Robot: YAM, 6 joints.
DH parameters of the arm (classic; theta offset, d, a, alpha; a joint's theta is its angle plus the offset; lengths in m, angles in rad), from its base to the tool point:
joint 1: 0 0.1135 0.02 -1.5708
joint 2: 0 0 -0.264 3.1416
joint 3: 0.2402 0 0.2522 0
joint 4: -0.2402 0 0.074 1.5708
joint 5: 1.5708 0 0 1.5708
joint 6: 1.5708 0.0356 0 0
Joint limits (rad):
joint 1: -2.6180..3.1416
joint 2: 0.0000..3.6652
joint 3: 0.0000..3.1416
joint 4: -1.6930..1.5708
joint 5: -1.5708..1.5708
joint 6: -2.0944..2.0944
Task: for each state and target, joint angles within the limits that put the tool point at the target. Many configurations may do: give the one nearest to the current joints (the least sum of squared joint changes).
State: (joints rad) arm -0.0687 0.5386 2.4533 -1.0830 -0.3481 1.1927
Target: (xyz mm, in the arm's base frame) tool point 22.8 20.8 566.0
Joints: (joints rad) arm 0.0929 0.9488 2.0618 -1.1928 -0.5496 1.1927
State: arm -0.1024 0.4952 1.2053 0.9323 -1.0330 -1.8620
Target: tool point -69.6 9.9 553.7
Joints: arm 0.2639 0.5532 1.2645 0.9257 -0.8922 -1.8620
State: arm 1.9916 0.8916 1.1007 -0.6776 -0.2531 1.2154
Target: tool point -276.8 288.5 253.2
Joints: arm 2.3133 1.7810 1.3781 -0.3948 -0.2524 1.2154
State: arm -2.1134 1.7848 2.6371 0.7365 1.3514 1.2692
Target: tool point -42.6 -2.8 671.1
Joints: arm -2.0920 1.7527 3.0198 1.2187 1.5184 1.2692
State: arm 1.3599 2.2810 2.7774 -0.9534 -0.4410 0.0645
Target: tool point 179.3 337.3 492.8
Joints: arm 1.0437 2.0265 2.6936 -1.2263 -0.4264 0.0645
